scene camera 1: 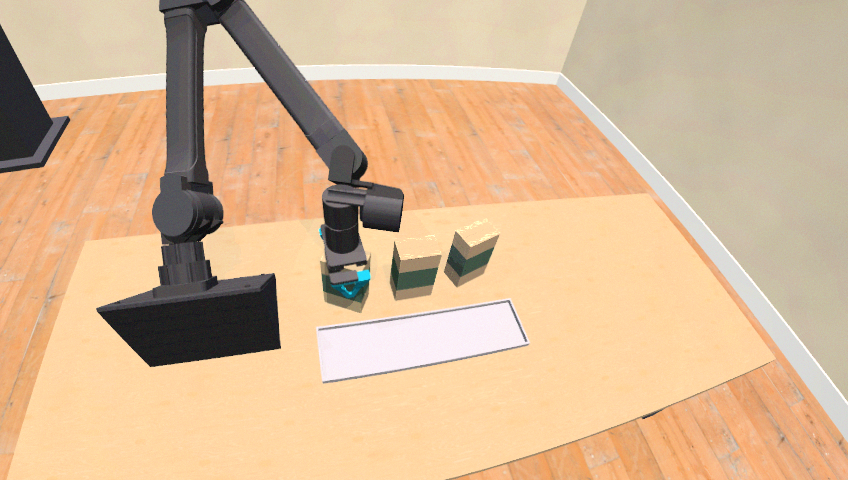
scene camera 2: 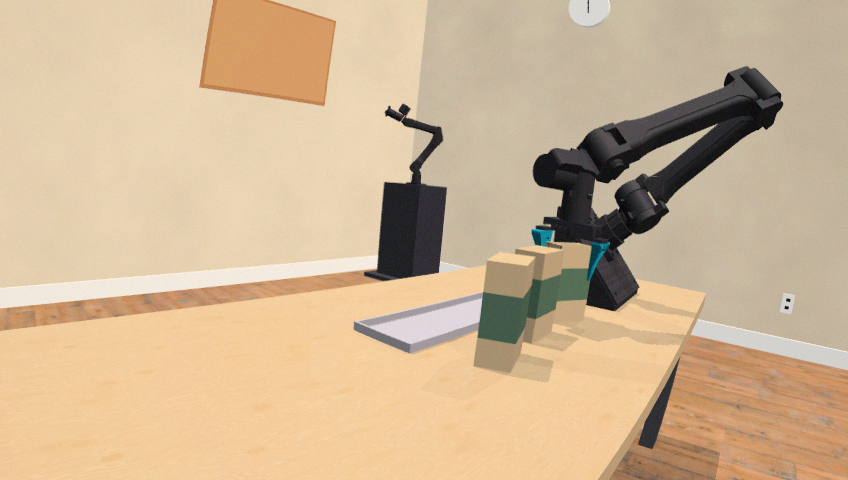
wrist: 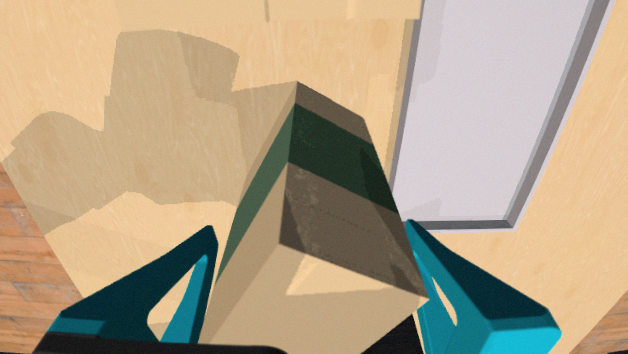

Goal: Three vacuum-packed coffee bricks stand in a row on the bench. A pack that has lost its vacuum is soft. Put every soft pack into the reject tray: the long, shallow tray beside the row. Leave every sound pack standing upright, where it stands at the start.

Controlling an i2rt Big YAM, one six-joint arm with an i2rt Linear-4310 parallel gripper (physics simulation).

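Seen in the pictures: gripper, fingertip midpoint: (scene camera 1: 345, 277) (scene camera 2: 564, 274); arm's base, origin of the base link: (scene camera 1: 188, 290).
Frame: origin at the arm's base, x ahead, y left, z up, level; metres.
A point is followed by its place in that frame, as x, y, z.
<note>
Three tan coffee packs with green bands stand upright in a row: the left pack (scene camera 1: 343, 302) @[0.271, -0.010, -0.108] (scene camera 2: 573, 288) @[0.295, 0.035, -0.069] (wrist: 340, 205) @[0.319, -0.005, -0.019] nearest the arm's base, the middle pack (scene camera 1: 414, 278) @[0.413, -0.017, -0.058] (scene camera 2: 544, 297) @[0.439, 0.032, -0.061] and the right pack (scene camera 1: 470, 260) @[0.535, -0.010, -0.042] (scene camera 2: 504, 315) @[0.591, 0.038, -0.057]. My gripper (scene camera 1: 340, 274) @[0.279, 0.009, -0.049] (scene camera 2: 565, 261) @[0.279, 0.009, -0.049] (wrist: 308, 232) @[0.279, 0.009, -0.049] points down and is open, its teal fingers on either side of the left pack's upper part. In the wrist view a narrow gap shows at the left finger; contact at the right finger is unclear. The reject tray (scene camera 1: 422, 342) @[0.405, -0.123, -0.129] (scene camera 2: 416, 325) @[0.528, -0.139, -0.129] (wrist: 490, 125) @[0.294, -0.118, -0.129] holds no pack. Softness cannot be told by sight.
The black base block (scene camera 1: 196, 327) @[0.013, -0.069, -0.012] (scene camera 2: 612, 285) @[0.106, 0.072, -0.085] of the arm stands on the bench (scene camera 1: 595, 285) @[0.871, -0.091, -0.132] (scene camera 2: 208, 386) @[0.891, -0.141, -0.132] left of the row in the first scene view. The middle pack stands close beside the left one. The tray runs alongside the row.
</note>
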